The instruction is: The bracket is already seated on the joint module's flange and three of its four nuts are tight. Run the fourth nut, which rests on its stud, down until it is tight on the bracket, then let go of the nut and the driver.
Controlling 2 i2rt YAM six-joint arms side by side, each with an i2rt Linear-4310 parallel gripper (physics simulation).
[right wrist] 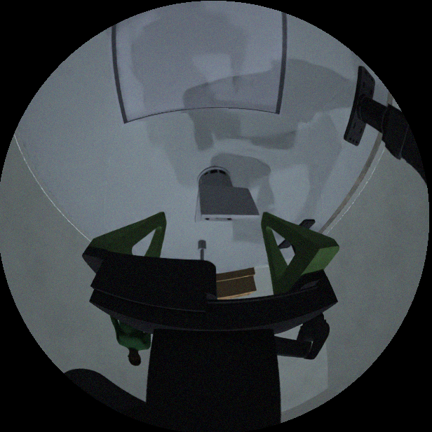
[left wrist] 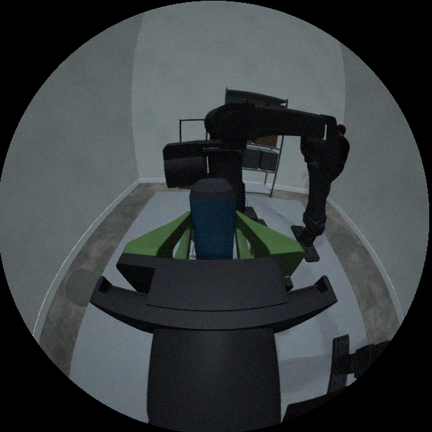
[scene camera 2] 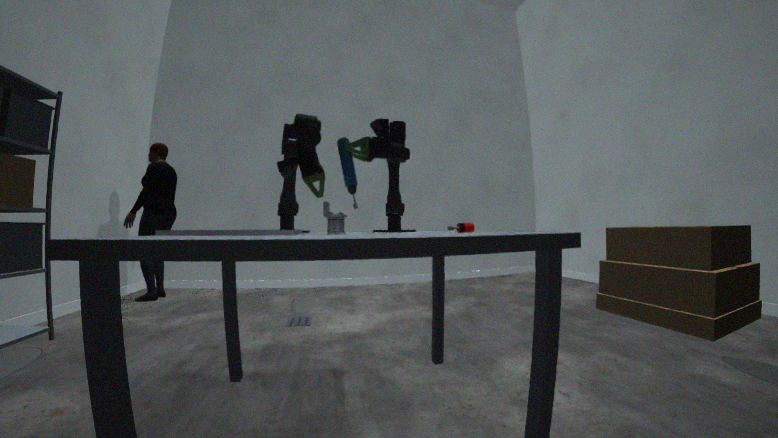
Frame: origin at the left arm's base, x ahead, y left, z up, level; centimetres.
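Seen in the pictures: left gripper, fingertip midpoint: [scene camera 2: 344, 148]; right gripper, fingertip midpoint: [scene camera 2: 320, 197].
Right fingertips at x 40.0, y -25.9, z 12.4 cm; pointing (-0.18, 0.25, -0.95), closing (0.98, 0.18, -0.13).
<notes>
Offsets run from my right fingertips to a thing's top centre.
The driver @[dx +0.8, dy +9.8, dz +19.8 cm] [scene camera 2: 347, 165] [left wrist: 213, 225] has a blue handle and a thin shaft with a grey socket. My left gripper [scene camera 2: 346, 149] [left wrist: 212, 216] is shut on its handle. The driver leans, socket down, above and to the right of the joint module @[dx -2.6, dy +4.7, dz -5.0 cm] [scene camera 2: 335, 224] [right wrist: 215, 179] in the scene view, apart from it. The socket also shows in the right wrist view. The grey bracket [scene camera 2: 326, 208] [right wrist: 227, 201] sits on the module. My right gripper [scene camera 2: 320, 195] [right wrist: 213, 217] is open and empty, above and left of the bracket in the scene view. The nuts are too small or hidden to tell apart.
A red and black tool @[dx -7.8, dy +49.2, dz -9.0 cm] [scene camera 2: 465, 227] lies on the table [scene camera 2: 326, 249] at the right. A flat grey tray @[dx +5.0, dy -28.1, dz -10.8 cm] [scene camera 2: 234, 232] lies at the left. A shelf rack [scene camera 2: 52, 163], a person in black [scene camera 2: 161, 187] and stacked brown boxes [scene camera 2: 658, 248] stand around the table.
</notes>
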